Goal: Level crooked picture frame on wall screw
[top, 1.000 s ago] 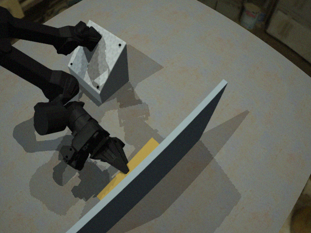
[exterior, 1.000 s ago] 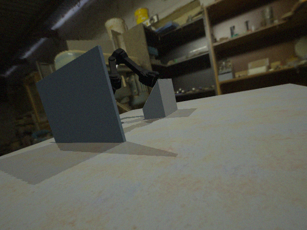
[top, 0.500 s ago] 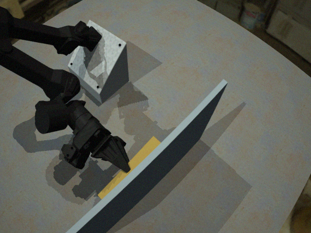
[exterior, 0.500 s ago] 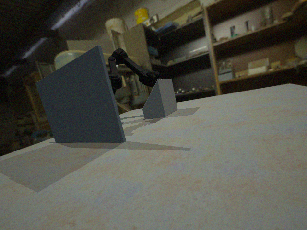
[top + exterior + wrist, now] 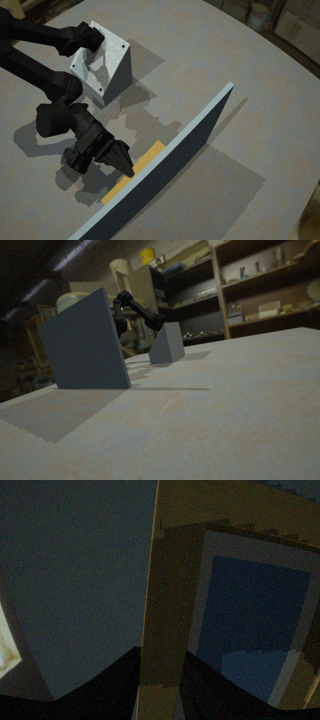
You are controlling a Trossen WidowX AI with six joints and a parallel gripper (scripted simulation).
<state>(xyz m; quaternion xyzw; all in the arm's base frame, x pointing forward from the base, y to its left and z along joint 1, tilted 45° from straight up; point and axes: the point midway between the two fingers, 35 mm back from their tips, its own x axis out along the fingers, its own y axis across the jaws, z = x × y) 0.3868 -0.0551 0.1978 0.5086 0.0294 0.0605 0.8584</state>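
Right now my gripper tip is 50 mm above the picture frame, 20 mm to the right of it and 10 mm short of it. The rest, counted from my gripper tip: panel: 60 mm below, 20 mm to the left, 20 mm ahead.
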